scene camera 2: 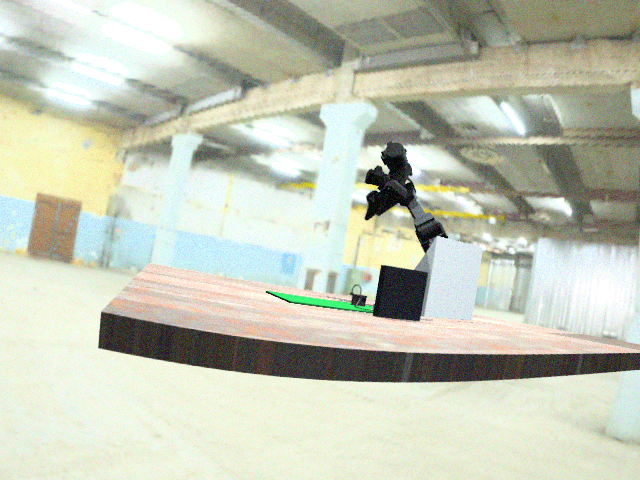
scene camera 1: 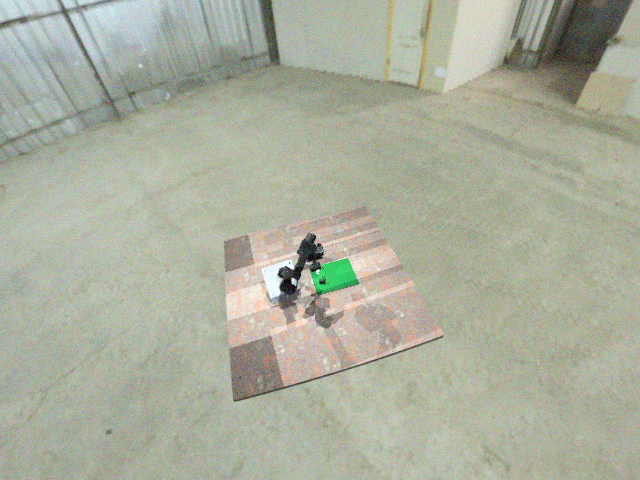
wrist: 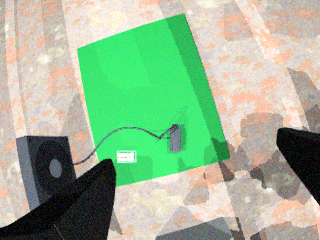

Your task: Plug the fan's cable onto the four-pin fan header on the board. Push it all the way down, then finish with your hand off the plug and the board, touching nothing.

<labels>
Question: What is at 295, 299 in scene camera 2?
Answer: A green board.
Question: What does the gripper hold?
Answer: Nothing.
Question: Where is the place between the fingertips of the gripper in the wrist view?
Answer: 198, 152
</labels>
